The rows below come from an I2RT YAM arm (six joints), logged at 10 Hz.
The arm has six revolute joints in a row. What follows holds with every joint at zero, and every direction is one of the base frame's.
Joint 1 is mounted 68 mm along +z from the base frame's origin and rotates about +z.
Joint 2 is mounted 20 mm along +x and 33.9 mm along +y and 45.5 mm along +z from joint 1 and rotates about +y.
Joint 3 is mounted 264 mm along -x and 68.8 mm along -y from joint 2 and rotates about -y.
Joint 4 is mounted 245 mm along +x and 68.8 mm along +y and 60 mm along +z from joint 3 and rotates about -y.
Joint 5 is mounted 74 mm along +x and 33.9 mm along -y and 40.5 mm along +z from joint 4 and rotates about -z.
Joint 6 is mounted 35.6 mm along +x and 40.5 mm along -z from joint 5 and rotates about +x.
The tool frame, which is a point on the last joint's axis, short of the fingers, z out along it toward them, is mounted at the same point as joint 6; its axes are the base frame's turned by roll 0, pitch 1.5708 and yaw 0 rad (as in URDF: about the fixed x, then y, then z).
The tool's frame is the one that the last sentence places.
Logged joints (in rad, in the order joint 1, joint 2, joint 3, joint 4, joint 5, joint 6), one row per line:
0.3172, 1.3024, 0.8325, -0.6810, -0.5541, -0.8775
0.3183, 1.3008, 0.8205, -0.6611, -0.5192, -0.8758
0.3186, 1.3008, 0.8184, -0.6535, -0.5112, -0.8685
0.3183, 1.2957, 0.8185, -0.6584, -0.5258, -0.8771
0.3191, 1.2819, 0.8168, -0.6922, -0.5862, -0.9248
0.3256, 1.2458, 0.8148, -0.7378, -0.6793, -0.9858
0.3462, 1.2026, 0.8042, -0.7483, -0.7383, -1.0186
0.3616, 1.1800, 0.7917, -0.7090, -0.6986, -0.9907
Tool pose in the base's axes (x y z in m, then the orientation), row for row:
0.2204, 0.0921, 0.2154, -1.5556, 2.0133, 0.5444
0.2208, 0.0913, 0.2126, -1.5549, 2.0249, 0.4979
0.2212, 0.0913, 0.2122, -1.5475, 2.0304, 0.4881
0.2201, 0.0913, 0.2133, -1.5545, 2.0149, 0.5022
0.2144, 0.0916, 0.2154, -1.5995, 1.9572, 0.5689
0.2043, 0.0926, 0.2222, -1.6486, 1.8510, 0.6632
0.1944, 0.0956, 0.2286, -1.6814, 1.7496, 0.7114
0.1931, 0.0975, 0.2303, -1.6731, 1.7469, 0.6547
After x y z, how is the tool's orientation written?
As a rotation vector, in radians.
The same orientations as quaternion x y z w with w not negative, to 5 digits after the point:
-0.57624, 0.74579, 0.20166, 0.26661
-0.57609, 0.75022, 0.18447, 0.26696
-0.57362, 0.75262, 0.18093, 0.26791
-0.57695, 0.74783, 0.18639, 0.27042
-0.59410, 0.72696, 0.21131, 0.27189
-0.61607, 0.69170, 0.24783, 0.28388
-0.63395, 0.65966, 0.26822, 0.30168
-0.63422, 0.66220, 0.24818, 0.31252

